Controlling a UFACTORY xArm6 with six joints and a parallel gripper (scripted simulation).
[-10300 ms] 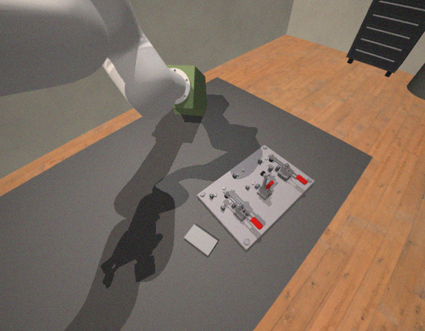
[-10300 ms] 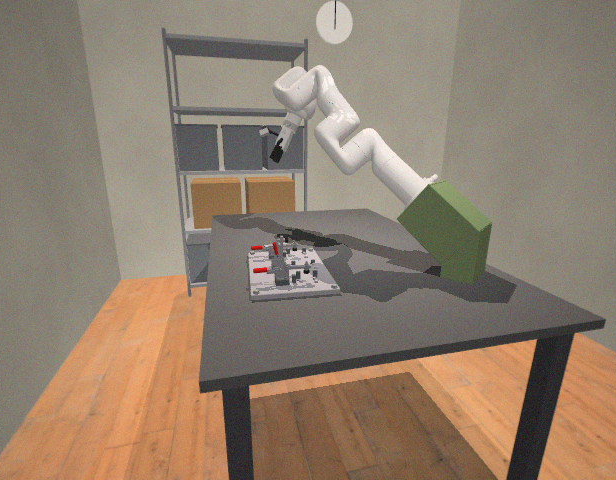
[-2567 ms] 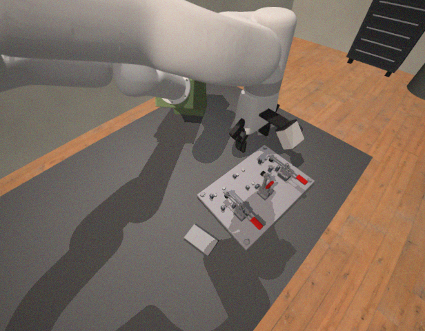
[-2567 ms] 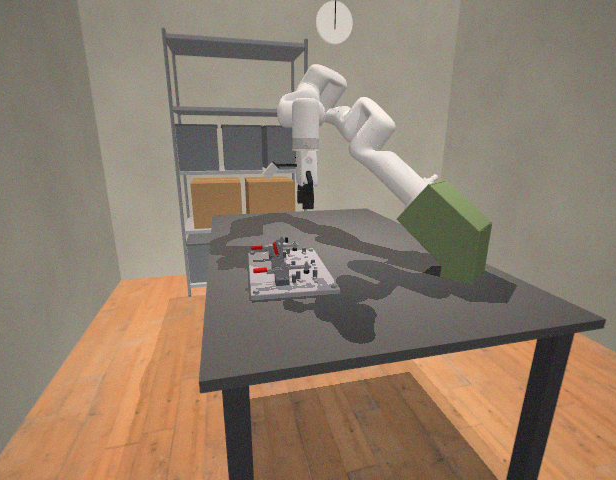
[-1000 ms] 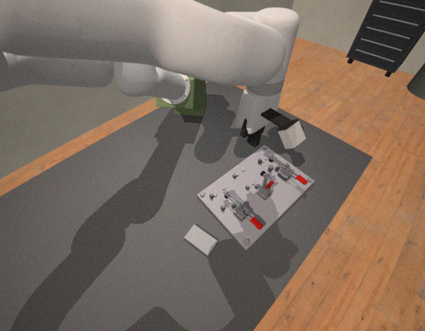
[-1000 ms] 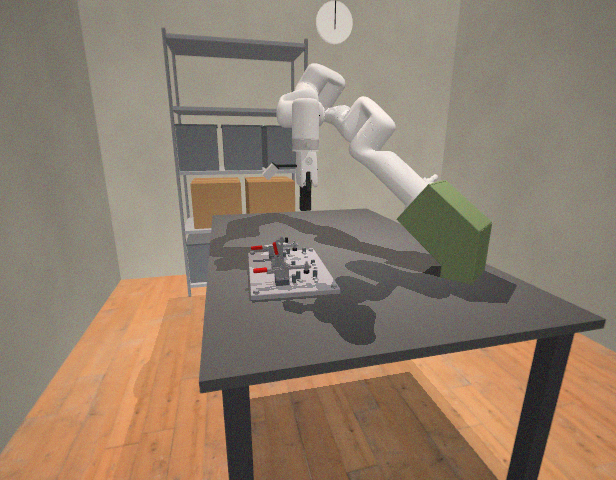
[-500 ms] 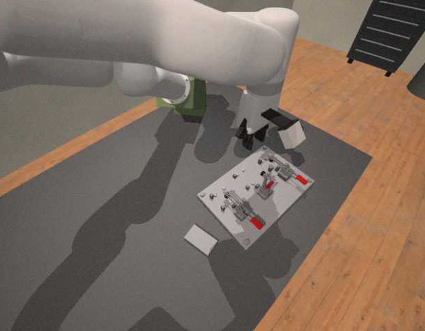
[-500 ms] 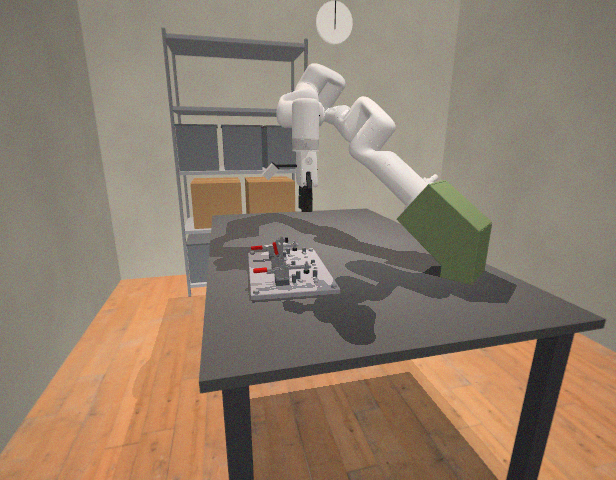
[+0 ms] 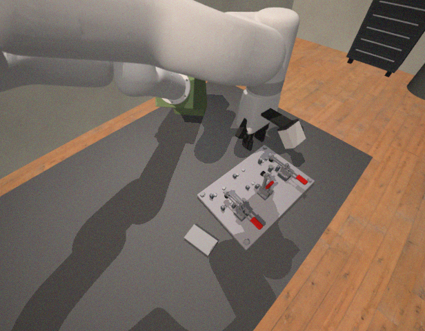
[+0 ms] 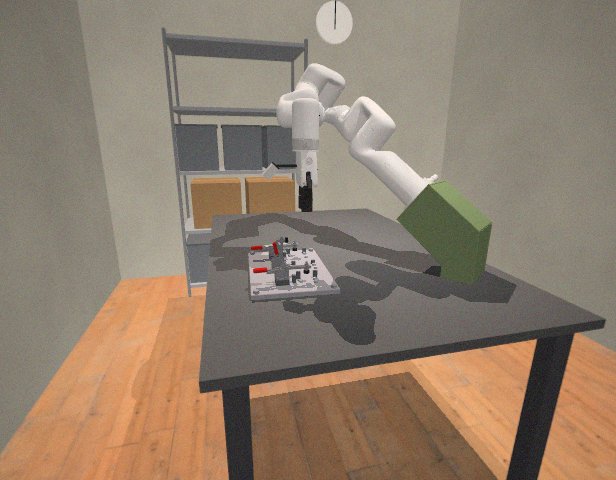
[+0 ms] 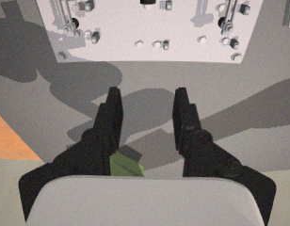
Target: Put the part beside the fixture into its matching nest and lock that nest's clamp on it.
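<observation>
My gripper is now 20 mm past the part, 260 mm to the left of it and 210 mm above it. Also, from my hand: fixture plate (50 mm ahead, 20 mm to the right, 210 mm below).
</observation>
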